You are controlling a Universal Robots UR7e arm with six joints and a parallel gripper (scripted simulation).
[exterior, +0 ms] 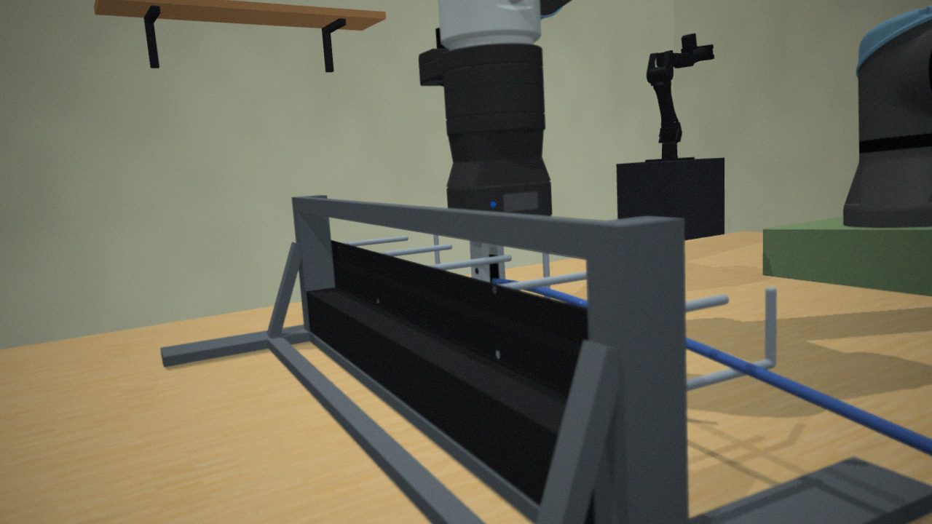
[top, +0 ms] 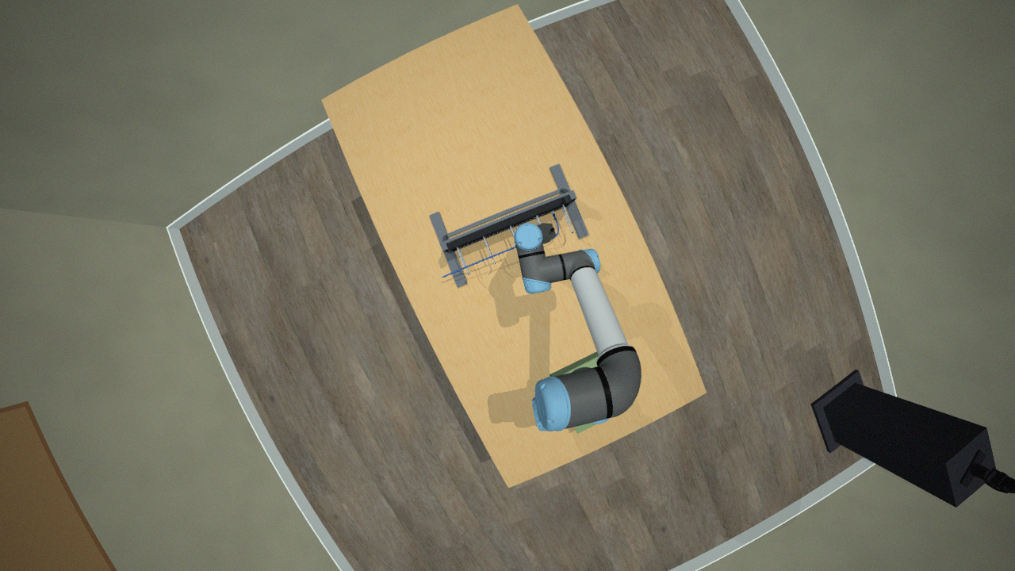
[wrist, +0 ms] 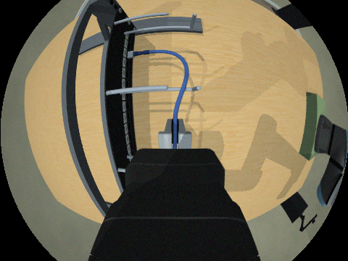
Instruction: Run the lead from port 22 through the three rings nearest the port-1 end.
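Right now my hand is 10 cm short of the grey rack, 4 cm to the right of it and 1 cm above it.
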